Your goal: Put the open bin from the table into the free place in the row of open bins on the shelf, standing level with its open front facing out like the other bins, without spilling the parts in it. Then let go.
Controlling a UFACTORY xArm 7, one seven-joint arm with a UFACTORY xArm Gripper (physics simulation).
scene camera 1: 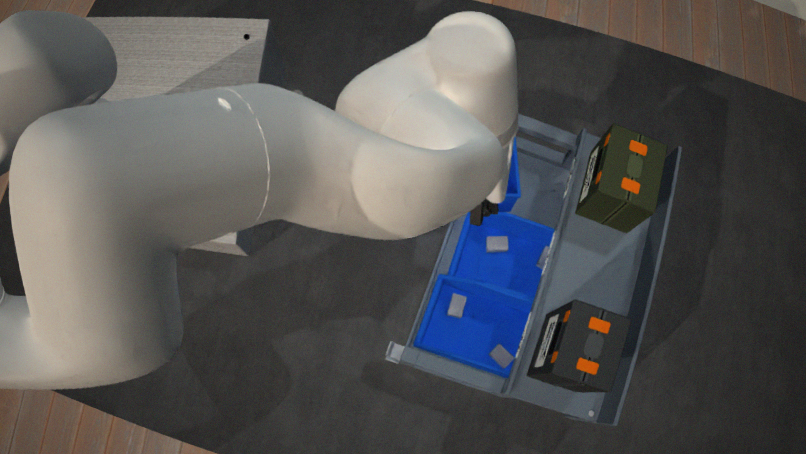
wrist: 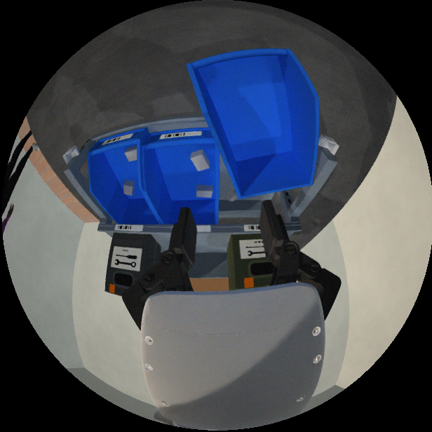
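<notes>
The blue open bin [scene camera 1: 513, 177] [wrist: 260, 120] is apart from my fingers. In the wrist view it sits skewed and looks tilted at the right end of the row, partly over the shelf's far edge. The arm hides most of it in the scene view. No parts show inside it. A small grey piece [wrist: 231, 194] lies beside it on the shelf [scene camera 1: 597, 265] [wrist: 322, 175]. Two blue bins [scene camera 1: 496, 270] [scene camera 1: 473, 332] [wrist: 187, 175] [wrist: 117, 170] stand side by side with grey parts inside. My gripper [wrist: 226, 214] is open and empty, above the shelf near the middle bin.
A green toolbox [scene camera 1: 623, 177] [wrist: 240, 265] and a dark grey toolbox [scene camera 1: 583, 346] [wrist: 132, 260] stand on the neighbouring shelf section. A grey table [scene camera 1: 186, 42] shows behind the arm in the scene view. Raised rails and side edges border the shelf.
</notes>
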